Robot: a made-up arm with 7 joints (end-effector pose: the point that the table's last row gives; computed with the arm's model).
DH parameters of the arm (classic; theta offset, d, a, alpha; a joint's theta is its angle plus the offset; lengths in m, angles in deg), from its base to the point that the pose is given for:
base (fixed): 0 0.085 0.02 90
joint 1: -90 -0.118 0.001 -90
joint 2: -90 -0.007 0.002 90
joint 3: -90 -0.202 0.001 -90
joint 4: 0 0.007 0.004 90
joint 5: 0 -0.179 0.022 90
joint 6: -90 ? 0.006 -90
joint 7: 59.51 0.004 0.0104 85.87
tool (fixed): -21.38 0.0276 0 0
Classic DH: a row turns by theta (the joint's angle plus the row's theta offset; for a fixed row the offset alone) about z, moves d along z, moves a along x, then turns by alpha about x.
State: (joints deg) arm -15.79 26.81 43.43 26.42 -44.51 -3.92 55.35
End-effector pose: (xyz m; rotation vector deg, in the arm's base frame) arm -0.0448 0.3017 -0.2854 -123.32 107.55 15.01
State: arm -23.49 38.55 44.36 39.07 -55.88 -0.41 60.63
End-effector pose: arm -0.0457 0.3971 -0.2107 -99.71 117.66 38.92
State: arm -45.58 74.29 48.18 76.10 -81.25 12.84 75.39
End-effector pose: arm 0.1166 0.4649 0.0452 -24.32 104.18 89.14
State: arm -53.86 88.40 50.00 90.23 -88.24 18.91 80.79
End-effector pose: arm 0.1994 0.3974 0.0950 1.08 89.66 89.10
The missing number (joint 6, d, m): -0.041
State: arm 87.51 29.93 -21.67 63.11 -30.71 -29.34 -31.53
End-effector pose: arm 0.3447 0.2057 0.2161 5.47 -28.71 -61.78
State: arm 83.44 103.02 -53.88 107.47 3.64 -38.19 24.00
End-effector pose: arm 0.1869 0.3037 0.1330 27.00 61.25 -39.81
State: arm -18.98 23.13 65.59 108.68 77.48 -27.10 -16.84
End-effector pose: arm 0.0961 0.3125 0.0131 -67.50 -73.22 -69.03
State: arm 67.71 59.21 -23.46 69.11 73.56 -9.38 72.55
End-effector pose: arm 0.2899 0.2437 0.1478 -22.26 58.73 -123.16
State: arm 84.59 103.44 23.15 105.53 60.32 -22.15 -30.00
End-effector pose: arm -0.0379 0.2432 0.2785 28.54 -63.11 -85.24
